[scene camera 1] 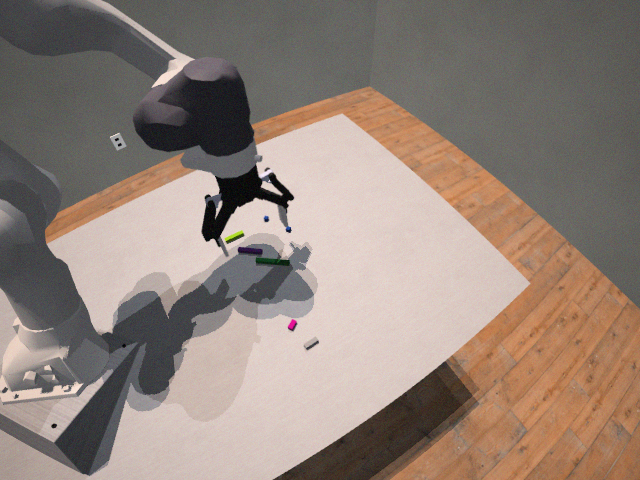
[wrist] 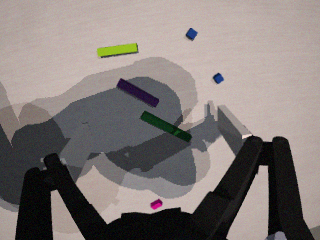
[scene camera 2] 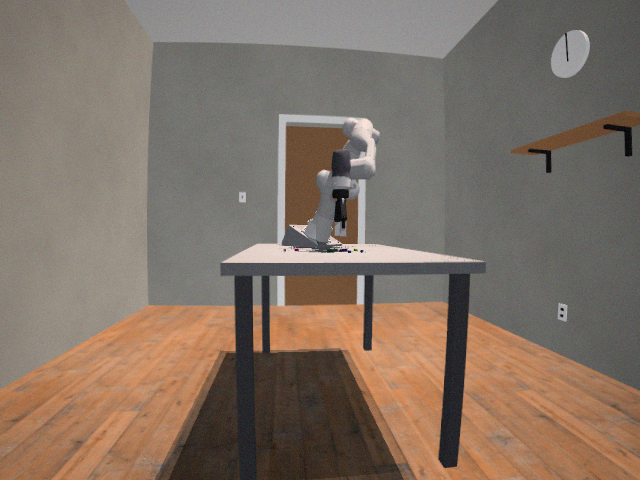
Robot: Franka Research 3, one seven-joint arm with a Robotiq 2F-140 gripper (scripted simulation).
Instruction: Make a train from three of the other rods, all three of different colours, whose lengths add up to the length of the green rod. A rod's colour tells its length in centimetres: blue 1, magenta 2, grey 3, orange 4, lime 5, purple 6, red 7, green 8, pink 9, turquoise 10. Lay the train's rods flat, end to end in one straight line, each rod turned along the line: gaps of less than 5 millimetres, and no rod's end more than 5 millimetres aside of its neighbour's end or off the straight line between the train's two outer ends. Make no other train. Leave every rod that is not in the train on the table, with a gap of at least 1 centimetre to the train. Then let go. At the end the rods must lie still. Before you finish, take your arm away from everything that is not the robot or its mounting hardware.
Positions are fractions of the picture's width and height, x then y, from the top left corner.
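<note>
I can see my gripper (scene camera 1: 0.40, 0.49), and the wrist view (wrist: 0.48, 0.52) gives me the gripper too.
</note>
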